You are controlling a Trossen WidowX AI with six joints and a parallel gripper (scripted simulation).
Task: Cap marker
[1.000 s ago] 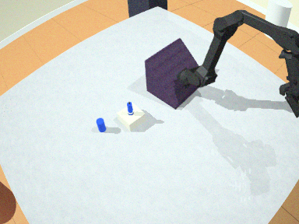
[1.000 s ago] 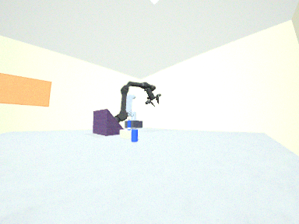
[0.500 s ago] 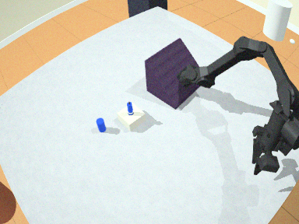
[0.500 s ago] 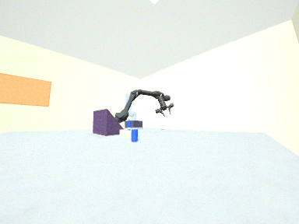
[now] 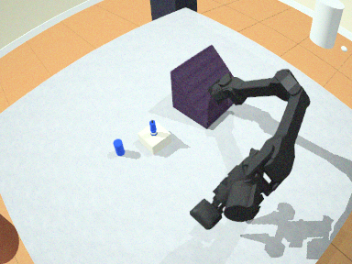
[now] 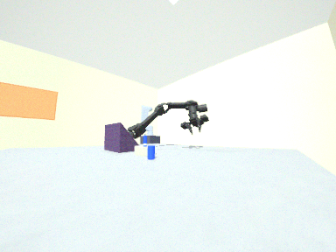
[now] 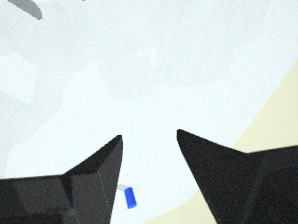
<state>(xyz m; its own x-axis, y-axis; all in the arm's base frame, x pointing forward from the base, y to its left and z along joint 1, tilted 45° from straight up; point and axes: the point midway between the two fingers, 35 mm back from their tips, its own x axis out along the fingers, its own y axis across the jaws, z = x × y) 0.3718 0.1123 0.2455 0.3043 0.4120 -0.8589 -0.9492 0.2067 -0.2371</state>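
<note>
Now: gripper tip 3 cm past the marker cap, 36 cm to the left of it and 8 cm above it. Round my gripper tip: holder block (13 cm behind, 30 cm to the right, 8 cm below).
</note>
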